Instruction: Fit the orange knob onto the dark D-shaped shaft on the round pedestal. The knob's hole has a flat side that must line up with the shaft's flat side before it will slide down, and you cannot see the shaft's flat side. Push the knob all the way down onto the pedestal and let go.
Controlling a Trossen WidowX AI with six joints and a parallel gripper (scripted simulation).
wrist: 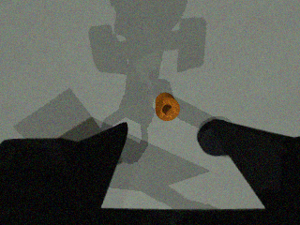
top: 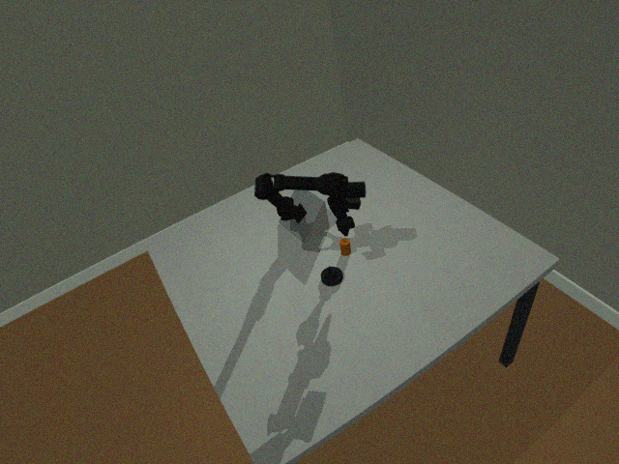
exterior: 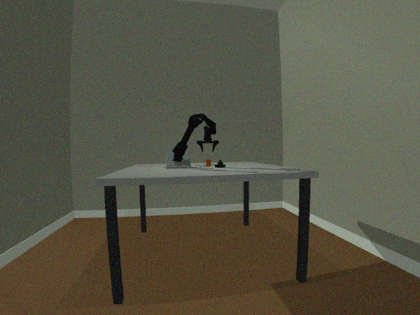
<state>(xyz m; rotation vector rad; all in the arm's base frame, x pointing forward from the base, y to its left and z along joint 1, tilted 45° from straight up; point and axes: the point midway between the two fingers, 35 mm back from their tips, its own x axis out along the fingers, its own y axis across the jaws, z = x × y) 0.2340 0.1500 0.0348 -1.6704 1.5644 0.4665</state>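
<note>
The orange knob is 100 mm below my gripper tip. From my gripper tip the other things lie so: dark round pedestal: 100 mm ahead, 120 mm to the right, 90 mm below.
</note>
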